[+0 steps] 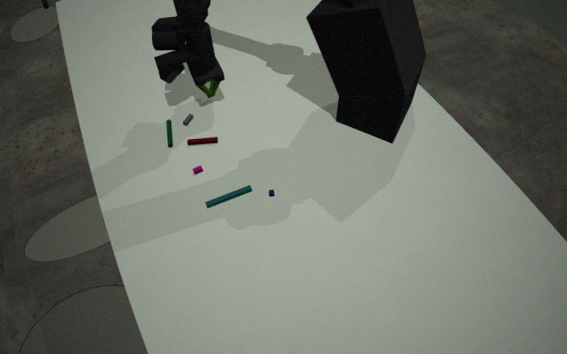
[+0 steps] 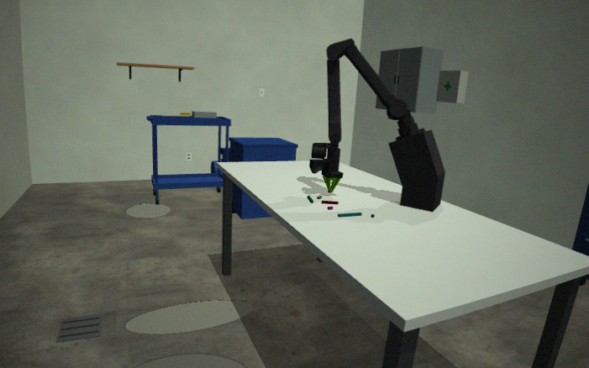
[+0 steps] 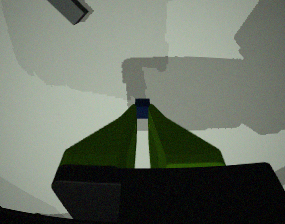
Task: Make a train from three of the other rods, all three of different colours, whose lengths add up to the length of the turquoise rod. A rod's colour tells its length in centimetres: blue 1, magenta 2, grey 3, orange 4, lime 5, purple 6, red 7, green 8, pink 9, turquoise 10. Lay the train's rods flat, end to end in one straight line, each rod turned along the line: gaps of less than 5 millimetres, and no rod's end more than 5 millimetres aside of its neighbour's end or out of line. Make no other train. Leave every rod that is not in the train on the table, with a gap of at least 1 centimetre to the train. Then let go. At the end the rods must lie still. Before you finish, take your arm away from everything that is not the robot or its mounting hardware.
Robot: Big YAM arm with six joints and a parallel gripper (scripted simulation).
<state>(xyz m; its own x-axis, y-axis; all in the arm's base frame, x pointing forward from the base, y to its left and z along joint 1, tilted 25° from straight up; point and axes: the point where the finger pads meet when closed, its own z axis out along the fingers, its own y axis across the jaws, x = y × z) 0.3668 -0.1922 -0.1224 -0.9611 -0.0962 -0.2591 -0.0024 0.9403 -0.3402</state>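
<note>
My gripper is now 9 cm short of the magenta rod, 20 cm to the right of it and 2 cm above it. The rest, counted from my hand: green rod: 13 cm ahead, 7 cm to the left, 2 cm below; then grey rod: 8 cm ahead, 5 cm to the left, 2 cm below; then red rod: 6 cm ahead, 13 cm to the left, 2 cm below.
</note>
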